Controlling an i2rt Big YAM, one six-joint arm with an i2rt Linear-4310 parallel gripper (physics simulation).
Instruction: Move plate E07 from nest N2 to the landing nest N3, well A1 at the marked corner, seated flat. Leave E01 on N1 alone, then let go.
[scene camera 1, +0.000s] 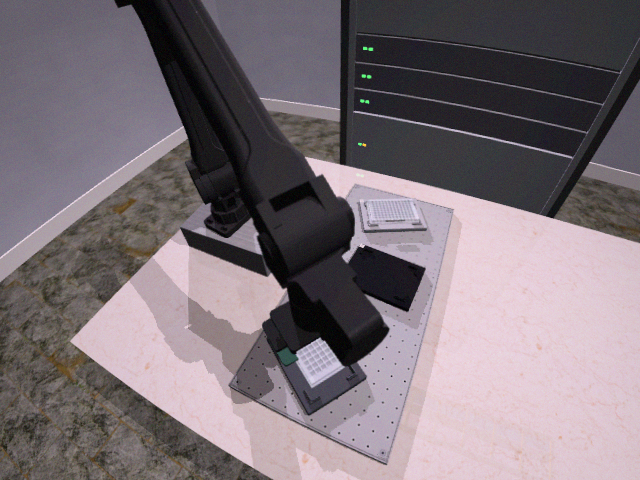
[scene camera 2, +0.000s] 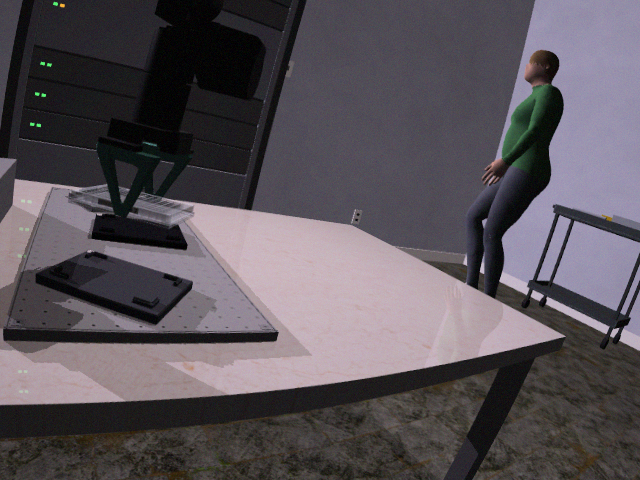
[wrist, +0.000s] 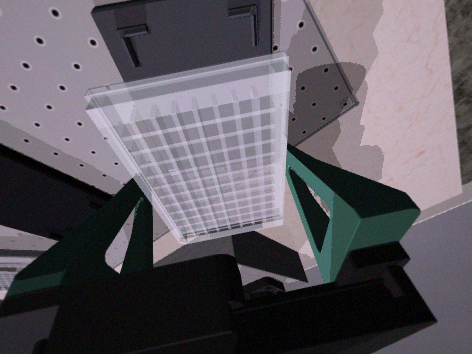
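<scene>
My gripper (scene camera 2: 138, 206) (wrist: 213, 165) is shut on plate E07 (scene camera 1: 317, 361) (scene camera 2: 160, 209) (wrist: 205, 155), a clear gridded plate held between green fingers by its long sides. E07 is in the air, apart from nest N2 (scene camera 1: 310, 397) (scene camera 2: 116, 289) (wrist: 192, 42), whose dark top with corner brackets shows bare in scene view 2. Landing nest N3 (scene camera 1: 388, 281) (scene camera 2: 139, 238) (wrist: 35, 195) is black and empty, with a small white mark at one corner in scene view 1. Plate E01 (scene camera 1: 391, 210) sits on nest N1 (scene camera 1: 395, 227) at the far end. E07's A1 label is unreadable.
The nests stand on a perforated metal board (scene camera 1: 392, 382) (scene camera 2: 232, 325) on a pale table (scene camera 1: 506, 330) (scene camera 2: 372, 310). The arm's grey base block (scene camera 1: 224, 250) is beside the board. A dark equipment rack (scene camera 1: 347, 87) stands behind. A person (scene camera 2: 532, 129) and a cart (scene camera 2: 578, 304) are beyond the table.
</scene>
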